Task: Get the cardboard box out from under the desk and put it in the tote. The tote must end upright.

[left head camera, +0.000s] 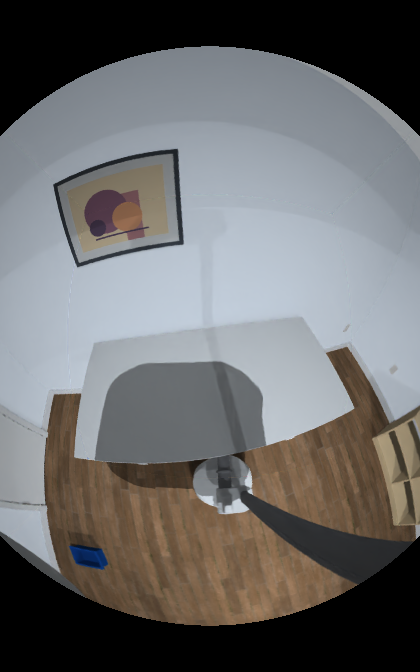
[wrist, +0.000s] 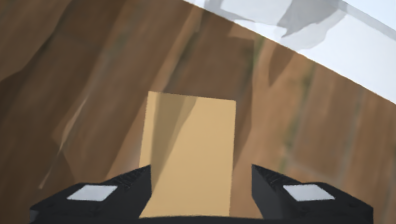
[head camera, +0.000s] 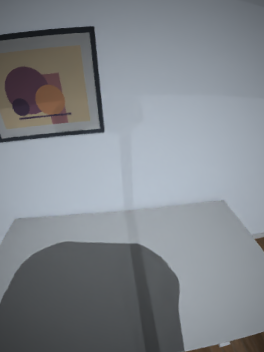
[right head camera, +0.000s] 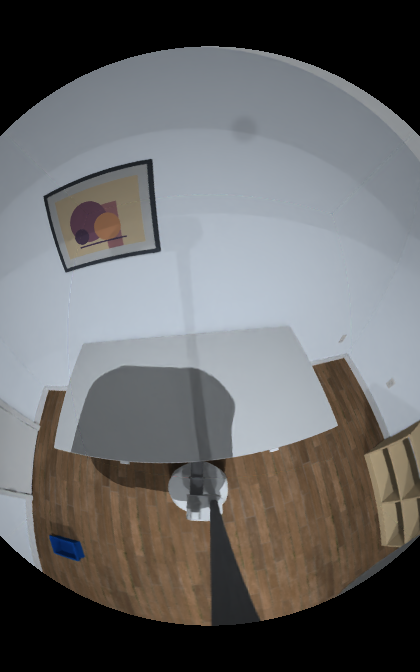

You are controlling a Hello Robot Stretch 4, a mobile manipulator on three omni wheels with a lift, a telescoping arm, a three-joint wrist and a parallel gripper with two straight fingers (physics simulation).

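Places are measured from the robot's base along level axes (x ahead, y left, z up), in metres.
Pixels of known places: gripper, fingertip midpoint: (wrist: 201, 180).
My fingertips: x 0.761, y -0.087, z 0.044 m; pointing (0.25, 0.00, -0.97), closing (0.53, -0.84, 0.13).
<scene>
Behind a point stands the place of what it marks.
The tan cardboard box (wrist: 192, 155) @(y -0.071, x 0.775, z 0.038 m) stands on the wooden floor in the wrist view, its lower end between the fingertips in the picture. My gripper (wrist: 201, 180) @(y -0.087, x 0.761, z 0.044 m) is open, one finger to each side of the box; I cannot tell whether either finger touches it or how far below them it lies. The desk (head camera: 220, 260) @(y -0.437, x 0.538, z 0.693 m) (left head camera: 305, 380) @(y -0.469, x 0.486, z 0.694 m) (right head camera: 285, 390) shows its light top in the head views; the box does not show there. The blue tote (left head camera: 88, 556) @(y 1.167, x -1.000, z -0.024 m) (right head camera: 66, 547) is upright on the floor at the lower left of the left and right head views.
A tan shelf unit (left head camera: 384, 462) @(y -1.628, x -0.339, z 0.042 m) (right head camera: 374, 480) stands at the right. The white wall base (wrist: 350, 57) @(y -0.178, x 0.974, z 0.011 m) runs across the upper right of the wrist view. My round base (left head camera: 202, 482) @(y 0.134, x -0.003, z 0.187 m) (right head camera: 177, 487) is at the desk's front edge. A framed picture (head camera: 98, 80) @(y 0.163, x 0.914, z 1.490 m) hangs on the wall.
</scene>
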